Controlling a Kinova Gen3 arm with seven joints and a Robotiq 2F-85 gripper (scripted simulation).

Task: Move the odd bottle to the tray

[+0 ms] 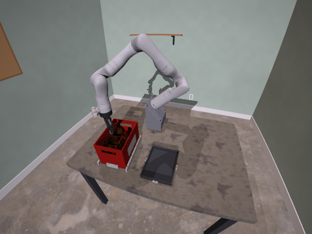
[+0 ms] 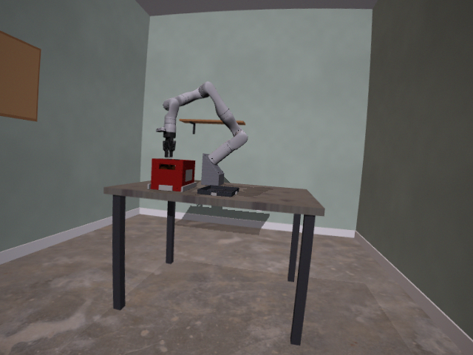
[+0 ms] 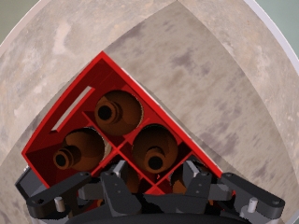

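My gripper is now 10 mm past the crate, 40 mm to the right of it and 120 mm above it. Also, from my hand: dark tray: 20 mm ahead, 340 mm to the left, 190 mm below.
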